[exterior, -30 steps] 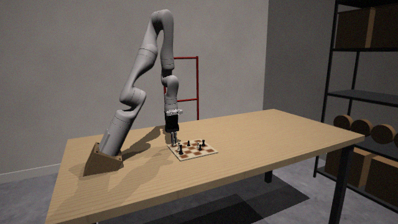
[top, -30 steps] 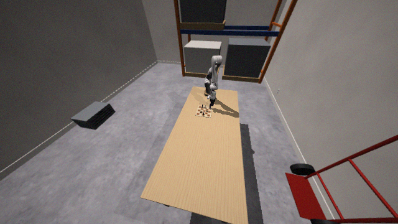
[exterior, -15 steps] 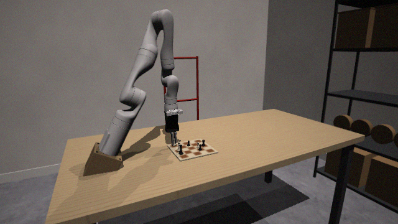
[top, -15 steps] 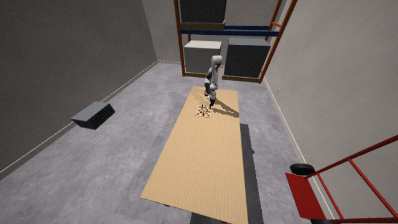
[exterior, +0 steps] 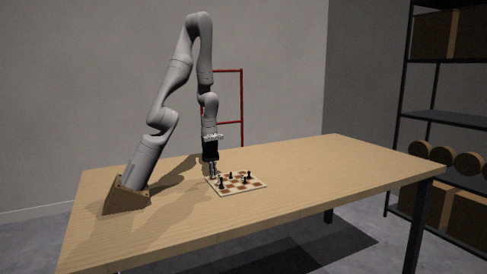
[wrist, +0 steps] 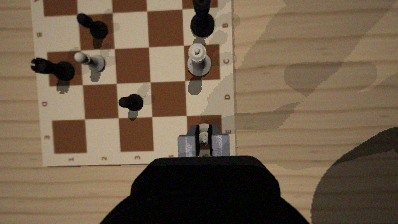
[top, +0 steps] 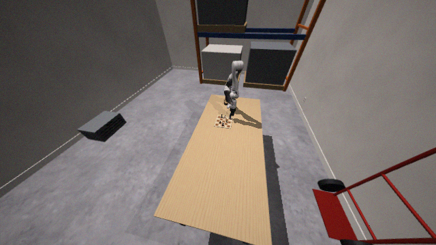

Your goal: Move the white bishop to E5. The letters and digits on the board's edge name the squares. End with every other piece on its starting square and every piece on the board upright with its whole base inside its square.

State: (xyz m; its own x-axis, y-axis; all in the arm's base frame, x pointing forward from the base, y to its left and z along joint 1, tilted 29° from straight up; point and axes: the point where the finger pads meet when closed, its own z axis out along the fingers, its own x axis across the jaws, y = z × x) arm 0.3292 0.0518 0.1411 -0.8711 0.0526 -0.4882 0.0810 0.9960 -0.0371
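Now: hand 1 cm above the white bishop. Also, from my hand: black piece: 11 cm to the right, 1 cm below, 1 cm behind; then chessboard: 8 cm to the right, 7 cm ahead, 4 cm below.
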